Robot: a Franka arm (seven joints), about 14 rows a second.
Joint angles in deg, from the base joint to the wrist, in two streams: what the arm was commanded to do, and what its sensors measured. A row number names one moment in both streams.
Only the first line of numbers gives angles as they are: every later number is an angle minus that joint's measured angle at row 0.
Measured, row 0:
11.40, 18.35, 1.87, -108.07, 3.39, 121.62, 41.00
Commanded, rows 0 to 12:
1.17, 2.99, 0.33, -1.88, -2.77, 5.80, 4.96
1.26, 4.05, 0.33, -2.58, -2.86, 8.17, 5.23
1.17, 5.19, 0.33, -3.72, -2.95, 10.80, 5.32
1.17, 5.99, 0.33, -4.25, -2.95, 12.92, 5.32
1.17, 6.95, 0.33, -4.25, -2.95, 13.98, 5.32
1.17, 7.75, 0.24, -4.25, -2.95, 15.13, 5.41
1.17, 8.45, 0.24, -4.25, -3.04, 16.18, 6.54
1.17, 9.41, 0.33, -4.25, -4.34, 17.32, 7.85
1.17, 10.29, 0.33, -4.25, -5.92, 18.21, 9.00
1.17, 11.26, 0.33, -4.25, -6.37, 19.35, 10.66
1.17, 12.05, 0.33, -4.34, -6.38, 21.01, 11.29
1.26, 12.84, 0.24, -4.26, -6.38, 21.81, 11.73
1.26, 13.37, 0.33, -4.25, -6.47, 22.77, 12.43
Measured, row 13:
1.16, 12.06, 0.15, -4.43, -4.89, 20.40, 9.28
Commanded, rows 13 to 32:
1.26, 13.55, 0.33, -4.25, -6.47, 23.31, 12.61
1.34, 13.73, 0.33, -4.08, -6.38, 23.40, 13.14
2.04, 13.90, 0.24, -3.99, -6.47, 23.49, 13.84
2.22, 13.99, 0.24, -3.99, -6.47, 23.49, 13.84
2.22, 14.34, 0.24, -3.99, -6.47, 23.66, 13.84
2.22, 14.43, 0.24, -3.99, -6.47, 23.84, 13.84
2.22, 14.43, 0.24, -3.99, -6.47, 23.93, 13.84
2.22, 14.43, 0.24, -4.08, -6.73, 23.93, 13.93
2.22, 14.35, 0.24, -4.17, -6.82, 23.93, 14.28
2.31, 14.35, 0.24, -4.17, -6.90, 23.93, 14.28
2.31, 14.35, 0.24, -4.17, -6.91, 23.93, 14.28
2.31, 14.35, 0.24, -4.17, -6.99, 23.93, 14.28
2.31, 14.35, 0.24, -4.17, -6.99, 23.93, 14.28
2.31, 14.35, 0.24, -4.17, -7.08, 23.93, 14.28
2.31, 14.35, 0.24, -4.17, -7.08, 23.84, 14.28
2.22, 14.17, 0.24, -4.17, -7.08, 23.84, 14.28
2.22, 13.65, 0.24, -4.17, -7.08, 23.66, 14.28
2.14, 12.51, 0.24, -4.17, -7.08, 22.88, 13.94
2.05, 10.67, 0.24, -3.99, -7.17, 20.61, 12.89
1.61, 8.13, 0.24, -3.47, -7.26, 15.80, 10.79
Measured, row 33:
2.01, 13.23, 0.19, -3.83, -5.98, 21.85, 11.99
